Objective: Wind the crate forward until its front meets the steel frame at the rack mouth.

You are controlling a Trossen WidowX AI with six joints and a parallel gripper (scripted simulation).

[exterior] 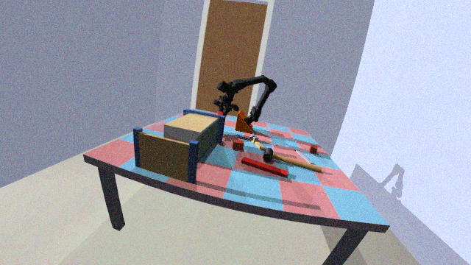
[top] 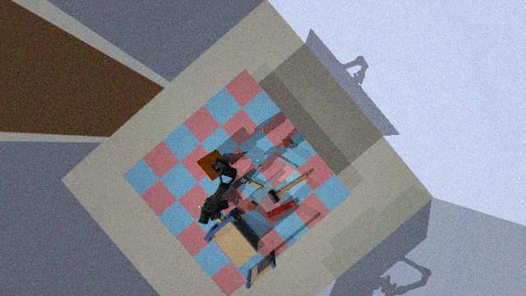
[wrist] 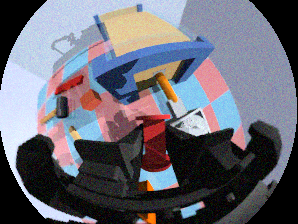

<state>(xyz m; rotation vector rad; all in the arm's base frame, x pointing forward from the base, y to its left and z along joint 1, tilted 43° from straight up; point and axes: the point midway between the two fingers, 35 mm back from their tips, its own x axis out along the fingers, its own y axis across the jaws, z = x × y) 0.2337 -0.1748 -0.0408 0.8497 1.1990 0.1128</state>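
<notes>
The blue steel frame is 100 mm ahead of my gripper tip, 80 mm to the right of it and 30 mm below it. Round my gripper tip: winch (70 mm behind, 90 mm to the right, 100 mm below); dark red knob (10 mm behind, 10 mm to the left); brush (10 mm ahead, 270 mm to the left, 110 mm below).
</notes>
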